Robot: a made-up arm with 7 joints.
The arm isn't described. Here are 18 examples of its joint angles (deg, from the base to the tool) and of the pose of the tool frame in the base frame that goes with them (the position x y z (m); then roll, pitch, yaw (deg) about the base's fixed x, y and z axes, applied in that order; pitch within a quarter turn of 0, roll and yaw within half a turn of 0).
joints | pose
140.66 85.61 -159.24 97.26 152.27 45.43 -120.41 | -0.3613 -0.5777 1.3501 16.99 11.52 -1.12
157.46 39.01 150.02 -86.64 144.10 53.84 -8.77 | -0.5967 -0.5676 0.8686 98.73 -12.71 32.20
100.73 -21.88 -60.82 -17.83 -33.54 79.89 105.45 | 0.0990 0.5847 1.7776 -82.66 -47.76 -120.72
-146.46 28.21 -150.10 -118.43 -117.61 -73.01 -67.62 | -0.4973 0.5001 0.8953 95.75 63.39 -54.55
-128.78 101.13 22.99 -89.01 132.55 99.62 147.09 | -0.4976 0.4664 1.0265 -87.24 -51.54 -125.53
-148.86 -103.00 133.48 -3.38 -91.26 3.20 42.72 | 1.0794 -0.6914 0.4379 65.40 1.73 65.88
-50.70 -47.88 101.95 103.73 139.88 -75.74 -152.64 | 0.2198 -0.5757 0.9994 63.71 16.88 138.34
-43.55 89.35 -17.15 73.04 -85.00 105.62 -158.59 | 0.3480 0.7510 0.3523 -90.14 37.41 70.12
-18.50 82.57 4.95 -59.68 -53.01 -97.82 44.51 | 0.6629 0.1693 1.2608 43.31 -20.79 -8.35
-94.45 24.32 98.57 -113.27 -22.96 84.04 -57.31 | -0.5412 0.3210 1.1869 -90.87 16.48 34.77
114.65 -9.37 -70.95 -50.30 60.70 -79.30 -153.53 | -0.1714 0.6202 1.6057 -148.81 9.36 -27.46
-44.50 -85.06 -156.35 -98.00 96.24 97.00 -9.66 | -0.3543 -0.4069 1.2368 29.36 71.18 -166.32
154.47 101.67 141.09 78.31 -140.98 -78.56 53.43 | -0.7859 -0.0501 1.0793 4.76 2.86 98.12
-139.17 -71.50 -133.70 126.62 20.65 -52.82 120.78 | 0.1541 -0.6227 0.3888 138.10 -49.79 -72.25
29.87 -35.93 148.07 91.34 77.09 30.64 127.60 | -0.9169 0.1675 0.8718 113.75 -43.20 -158.94
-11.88 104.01 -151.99 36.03 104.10 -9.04 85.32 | 1.1453 0.4179 0.8377 -95.95 45.35 -53.43
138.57 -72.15 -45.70 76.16 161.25 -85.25 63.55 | 0.6376 0.0075 1.2362 76.83 16.94 -8.01
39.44 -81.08 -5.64 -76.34 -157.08 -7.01 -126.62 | -0.7662 0.5815 0.2338 117.64 -17.05 -129.24
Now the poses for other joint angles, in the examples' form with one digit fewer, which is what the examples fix.
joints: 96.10 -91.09 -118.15 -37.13 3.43 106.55 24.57
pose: -0.049 1.162 0.761 -145.7 -22.9 -71.9
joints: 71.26 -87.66 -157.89 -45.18 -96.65 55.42 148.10
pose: -0.631 0.908 1.100 -111.4 -22.3 78.4
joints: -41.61 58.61 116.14 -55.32 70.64 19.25 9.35
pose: 0.399 1.028 1.049 24.0 -44.8 -144.7
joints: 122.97 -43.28 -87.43 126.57 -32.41 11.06 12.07
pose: 0.561 -0.132 0.929 -175.1 35.1 162.9
